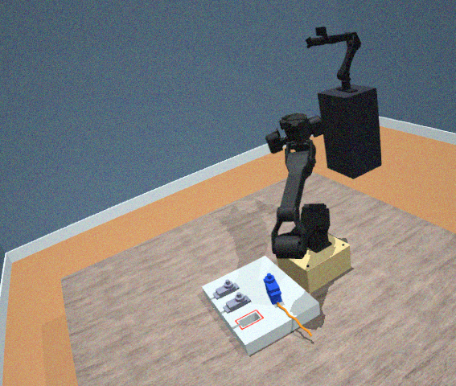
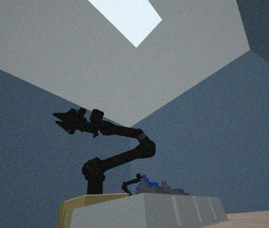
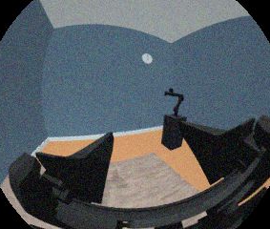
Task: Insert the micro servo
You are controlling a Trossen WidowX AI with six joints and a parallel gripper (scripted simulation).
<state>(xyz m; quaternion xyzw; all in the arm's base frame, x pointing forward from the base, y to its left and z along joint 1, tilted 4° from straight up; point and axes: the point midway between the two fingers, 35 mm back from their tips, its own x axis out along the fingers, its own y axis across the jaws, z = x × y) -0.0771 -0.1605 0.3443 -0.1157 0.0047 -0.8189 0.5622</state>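
The white deck is 30 cm ahead of my gripper tip, 24 cm to the left of it and 40 cm below it.
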